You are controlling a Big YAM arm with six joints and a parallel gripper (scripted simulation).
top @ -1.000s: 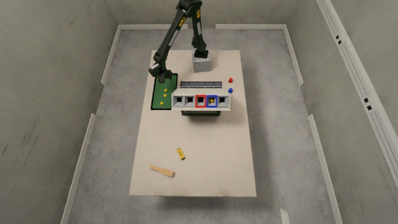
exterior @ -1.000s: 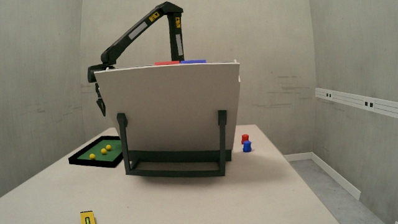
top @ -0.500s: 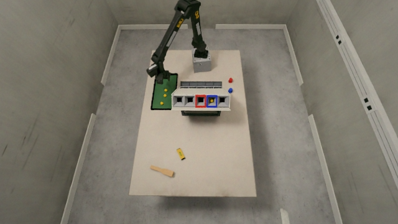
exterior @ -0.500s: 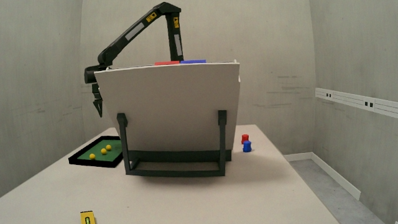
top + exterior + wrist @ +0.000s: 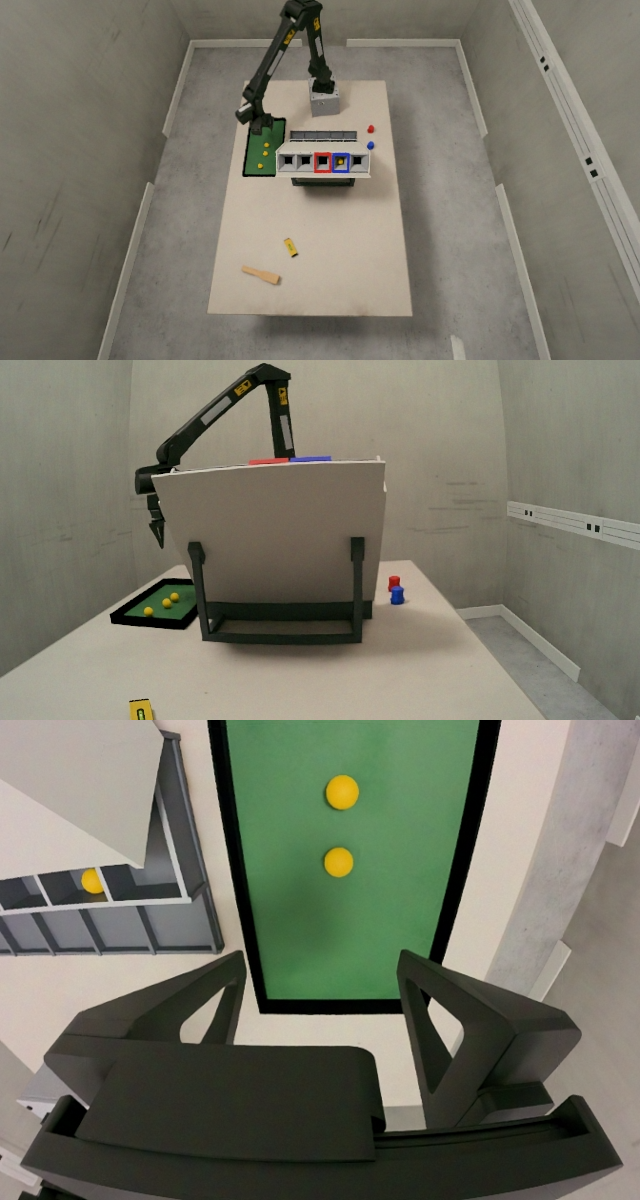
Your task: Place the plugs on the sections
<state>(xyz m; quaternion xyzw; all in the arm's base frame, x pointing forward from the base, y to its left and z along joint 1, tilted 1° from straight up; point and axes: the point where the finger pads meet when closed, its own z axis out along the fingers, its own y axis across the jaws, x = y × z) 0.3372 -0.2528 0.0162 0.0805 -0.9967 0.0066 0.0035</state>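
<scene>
Right now the green marble tray is 1 cm ahead of my hand, 2 cm to the right of it and 15 cm below it. The rest, counted from my hand: blue band 21 cm ahead, 42 cm to the left, 16 cm above; cover 8 cm ahead, 32 cm to the left, 5 cm above; red band 22 cm ahead, 35 cm to the left, 16 cm above.
</scene>
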